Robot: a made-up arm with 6 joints. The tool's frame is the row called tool. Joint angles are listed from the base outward. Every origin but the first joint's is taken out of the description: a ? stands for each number. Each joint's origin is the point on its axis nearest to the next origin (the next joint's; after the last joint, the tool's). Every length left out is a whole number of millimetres.
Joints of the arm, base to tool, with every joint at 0 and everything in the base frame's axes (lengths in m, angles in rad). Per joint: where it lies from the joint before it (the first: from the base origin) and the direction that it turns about. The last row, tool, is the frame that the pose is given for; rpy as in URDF.
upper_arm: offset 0.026 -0.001 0.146 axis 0 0 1
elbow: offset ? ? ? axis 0 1 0
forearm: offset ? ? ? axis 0 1 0
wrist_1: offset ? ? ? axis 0 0 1
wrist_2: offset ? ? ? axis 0 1 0
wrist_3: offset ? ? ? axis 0 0 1
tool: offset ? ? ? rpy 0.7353 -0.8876 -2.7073
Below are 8 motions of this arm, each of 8 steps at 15 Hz.
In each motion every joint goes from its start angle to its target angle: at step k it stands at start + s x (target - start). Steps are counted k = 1, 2, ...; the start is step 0. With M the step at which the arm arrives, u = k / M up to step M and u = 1 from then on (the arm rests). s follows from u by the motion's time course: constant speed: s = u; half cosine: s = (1 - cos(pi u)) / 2; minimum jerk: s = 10 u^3 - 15 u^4 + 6 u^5.
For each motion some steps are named. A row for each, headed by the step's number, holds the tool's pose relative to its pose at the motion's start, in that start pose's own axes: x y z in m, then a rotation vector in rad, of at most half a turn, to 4 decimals.
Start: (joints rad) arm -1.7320 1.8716 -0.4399 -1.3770 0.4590 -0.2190
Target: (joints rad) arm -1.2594 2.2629 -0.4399 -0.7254 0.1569 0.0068
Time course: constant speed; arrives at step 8
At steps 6, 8:
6: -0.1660 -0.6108 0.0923 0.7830 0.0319 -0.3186
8: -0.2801 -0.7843 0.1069 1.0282 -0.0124 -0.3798

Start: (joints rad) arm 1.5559 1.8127 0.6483 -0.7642 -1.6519 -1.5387
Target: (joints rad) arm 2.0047 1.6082 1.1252 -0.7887 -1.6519 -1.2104
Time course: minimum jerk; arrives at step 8
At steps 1, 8:
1: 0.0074 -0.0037 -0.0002 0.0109 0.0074 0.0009
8: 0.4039 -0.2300 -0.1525 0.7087 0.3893 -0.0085

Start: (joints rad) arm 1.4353 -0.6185 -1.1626 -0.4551 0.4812 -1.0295
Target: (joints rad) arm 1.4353 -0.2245 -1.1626 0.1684 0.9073 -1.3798
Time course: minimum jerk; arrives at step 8
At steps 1, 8:
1: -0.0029 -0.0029 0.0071 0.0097 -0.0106 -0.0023
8: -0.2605 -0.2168 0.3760 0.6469 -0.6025 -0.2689

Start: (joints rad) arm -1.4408 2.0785 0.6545 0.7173 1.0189 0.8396
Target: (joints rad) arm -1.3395 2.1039 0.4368 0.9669 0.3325 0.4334
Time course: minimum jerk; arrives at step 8
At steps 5, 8:
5: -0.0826 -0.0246 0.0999 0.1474 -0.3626 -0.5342
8: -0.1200 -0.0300 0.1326 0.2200 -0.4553 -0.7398

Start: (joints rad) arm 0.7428 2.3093 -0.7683 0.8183 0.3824 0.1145
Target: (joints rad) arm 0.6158 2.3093 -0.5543 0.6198 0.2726 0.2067
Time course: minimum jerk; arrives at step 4
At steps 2, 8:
2: 0.0360 0.0399 -0.1082 -0.0732 0.1288 -0.0034
8: 0.0575 0.0781 -0.2197 -0.1452 0.2465 -0.0039

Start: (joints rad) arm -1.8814 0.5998 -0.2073 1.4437 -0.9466 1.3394
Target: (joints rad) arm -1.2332 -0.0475 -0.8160 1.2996 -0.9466 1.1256
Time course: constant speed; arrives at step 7
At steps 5, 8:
5: -0.5335 0.2748 0.6671 0.6933 0.0881 0.4122
8: -0.5920 0.1355 1.0121 1.0346 0.0602 0.4495

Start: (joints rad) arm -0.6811 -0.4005 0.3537 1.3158 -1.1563 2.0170
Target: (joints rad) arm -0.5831 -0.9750 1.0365 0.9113 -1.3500 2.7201
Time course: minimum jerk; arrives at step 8
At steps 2, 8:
2: -0.0178 0.0206 0.0138 0.0332 0.0046 0.0482
8: -0.2056 0.1319 0.1808 0.2692 0.1539 0.5040

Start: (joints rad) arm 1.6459 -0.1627 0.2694 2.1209 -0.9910 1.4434
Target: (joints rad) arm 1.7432 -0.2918 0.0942 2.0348 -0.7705 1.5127
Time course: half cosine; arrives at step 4
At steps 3, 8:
3: -0.2355 0.1384 -0.0068 -0.0264 0.2626 0.3251
8: -0.2782 0.1586 -0.0010 -0.0304 0.3035 0.3818

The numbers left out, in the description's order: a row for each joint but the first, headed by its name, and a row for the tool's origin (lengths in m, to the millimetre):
elbow: 0.012 0.012 0
forearm: -0.029 0 0.579
wrist_1: -0.006 0 0.742
wrist_2: -0.008 0.002 0
wrist_3: -0.004 0 0.08
tool: 0.022 -0.007 0

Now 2 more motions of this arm.
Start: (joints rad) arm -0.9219 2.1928 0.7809 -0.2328 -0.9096 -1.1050
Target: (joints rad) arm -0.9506 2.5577 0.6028 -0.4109 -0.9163 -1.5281
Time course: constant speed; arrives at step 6
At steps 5, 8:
5: -0.1934 -0.1219 0.1547 -0.1827 -0.2665 -0.2935
8: -0.2346 -0.1515 0.1794 -0.2161 -0.3114 -0.3579

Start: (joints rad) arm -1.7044 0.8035 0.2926 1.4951 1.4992 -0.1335
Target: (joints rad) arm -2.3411 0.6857 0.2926 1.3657 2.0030 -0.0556
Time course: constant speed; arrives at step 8
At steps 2, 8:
2: -0.1386 -0.0816 -0.0596 -0.0593 0.0873 0.0240
8: -0.5985 -0.2395 -0.1036 -0.1561 0.4132 0.1437

